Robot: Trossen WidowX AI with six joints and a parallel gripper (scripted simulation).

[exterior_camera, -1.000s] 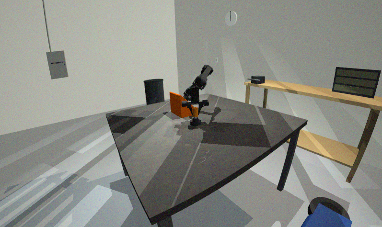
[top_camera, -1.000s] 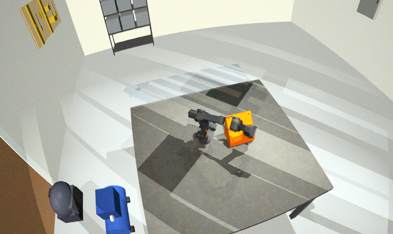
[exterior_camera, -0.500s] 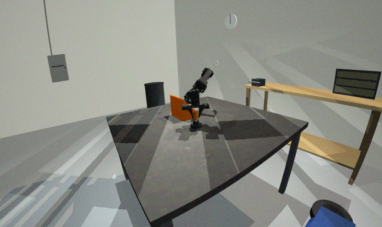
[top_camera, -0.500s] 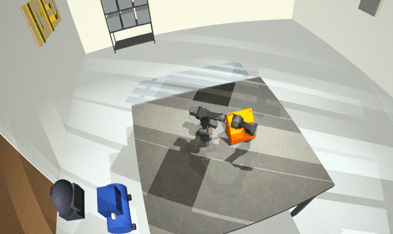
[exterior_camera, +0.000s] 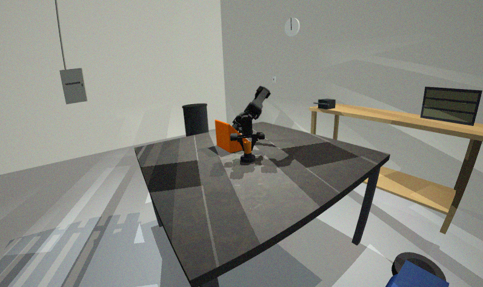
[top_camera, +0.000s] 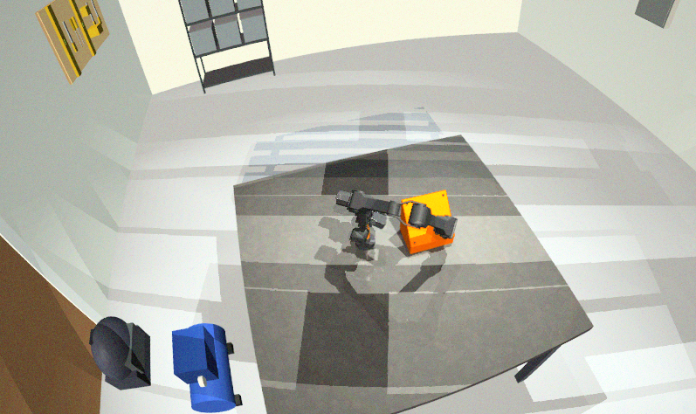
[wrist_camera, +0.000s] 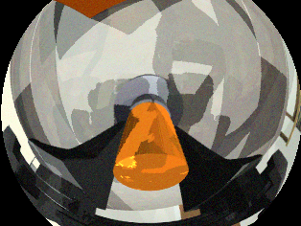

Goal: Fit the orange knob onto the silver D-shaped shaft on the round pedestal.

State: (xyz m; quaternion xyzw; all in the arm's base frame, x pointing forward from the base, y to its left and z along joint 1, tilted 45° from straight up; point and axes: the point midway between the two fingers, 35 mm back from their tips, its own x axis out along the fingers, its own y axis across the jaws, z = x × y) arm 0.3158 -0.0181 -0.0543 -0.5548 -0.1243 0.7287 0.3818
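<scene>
Right now the orange knob is 3 cm above my gripper tip. From my gripper tip the other things lie so: round pedestal: 2 cm below.
</scene>
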